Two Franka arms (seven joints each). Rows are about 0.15 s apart.
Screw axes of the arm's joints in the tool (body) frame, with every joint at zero. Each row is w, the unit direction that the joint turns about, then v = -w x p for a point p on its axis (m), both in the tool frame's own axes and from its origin. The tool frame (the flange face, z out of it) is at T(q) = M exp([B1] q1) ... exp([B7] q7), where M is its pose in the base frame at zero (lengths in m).
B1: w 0 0 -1 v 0 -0.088 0
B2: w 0 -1 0 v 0.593 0 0.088
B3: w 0 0 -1 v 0 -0.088 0
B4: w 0 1 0 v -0.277 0 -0.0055
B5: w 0 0 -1 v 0 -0.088 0
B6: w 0 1 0 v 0.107 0 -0.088
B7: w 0 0 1 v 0 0 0
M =
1 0 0 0.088
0 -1 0 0
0 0 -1 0.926
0 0 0 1
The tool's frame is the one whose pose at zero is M.
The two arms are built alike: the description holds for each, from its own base.
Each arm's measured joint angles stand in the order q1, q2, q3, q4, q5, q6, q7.
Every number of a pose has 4 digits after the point.
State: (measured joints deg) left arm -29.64 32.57 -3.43 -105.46 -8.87 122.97 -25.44; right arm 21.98 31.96 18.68 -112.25 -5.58 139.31 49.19
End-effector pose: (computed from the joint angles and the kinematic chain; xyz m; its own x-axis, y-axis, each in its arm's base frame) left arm 0.5131 -0.3400 0.1995 0.9542 -0.0264 -0.2982 -0.0253 -0.9997 0.0076; right arm 0.4672 0.3942 0.1966 0.9869 -0.1117 -0.1167 -0.1164 -0.9926 -0.0344
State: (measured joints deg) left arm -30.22 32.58 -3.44 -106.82 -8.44 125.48 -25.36; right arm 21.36 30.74 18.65 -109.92 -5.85 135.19 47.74
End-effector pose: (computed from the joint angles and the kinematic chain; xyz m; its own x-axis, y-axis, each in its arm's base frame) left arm 0.5075 -0.3428 0.1930 0.9600 -0.0389 -0.2774 -0.0377 -0.9992 0.0097; right arm 0.4809 0.3917 0.2187 0.9890 -0.0954 -0.1133 -0.0983 -0.9950 -0.0197
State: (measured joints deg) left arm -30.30 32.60 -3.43 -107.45 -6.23 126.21 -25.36; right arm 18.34 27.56 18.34 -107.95 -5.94 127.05 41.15
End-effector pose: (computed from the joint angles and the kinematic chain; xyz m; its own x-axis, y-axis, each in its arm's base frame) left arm 0.5056 -0.3408 0.1892 0.9629 -0.0617 -0.2628 -0.0672 -0.9977 -0.0120; right arm 0.5053 0.3602 0.2536 0.9900 -0.0368 -0.1360 -0.0338 -0.9991 0.0239
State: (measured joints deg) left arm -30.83 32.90 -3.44 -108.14 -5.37 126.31 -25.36; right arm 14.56 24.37 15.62 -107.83 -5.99 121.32 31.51
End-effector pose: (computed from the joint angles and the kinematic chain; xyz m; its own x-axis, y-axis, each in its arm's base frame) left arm 0.4984 -0.3424 0.1817 0.9594 -0.0777 -0.2711 -0.0885 -0.9957 -0.0275; right arm 0.5359 0.2969 0.2768 0.9866 0.0201 -0.1620 0.0304 -0.9977 0.0610
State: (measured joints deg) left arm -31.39 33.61 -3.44 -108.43 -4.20 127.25 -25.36; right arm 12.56 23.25 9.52 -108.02 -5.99 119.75 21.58
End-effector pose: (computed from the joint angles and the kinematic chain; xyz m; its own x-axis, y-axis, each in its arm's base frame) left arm 0.4940 -0.3457 0.1733 0.9591 -0.0983 -0.2656 -0.1126 -0.9929 -0.0393; right arm 0.5678 0.2198 0.2801 0.9832 0.0543 -0.1745 0.0697 -0.9940 0.0837
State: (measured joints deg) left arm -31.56 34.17 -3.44 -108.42 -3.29 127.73 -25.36; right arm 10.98 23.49 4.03 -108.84 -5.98 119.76 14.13
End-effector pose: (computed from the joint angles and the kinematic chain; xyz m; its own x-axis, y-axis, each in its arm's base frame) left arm 0.4928 -0.3464 0.1679 0.9588 -0.1103 -0.2619 -0.1272 -0.9907 -0.0483; right arm 0.5850 0.1498 0.2694 0.9781 0.0627 -0.1986 0.0840 -0.9914 0.1007
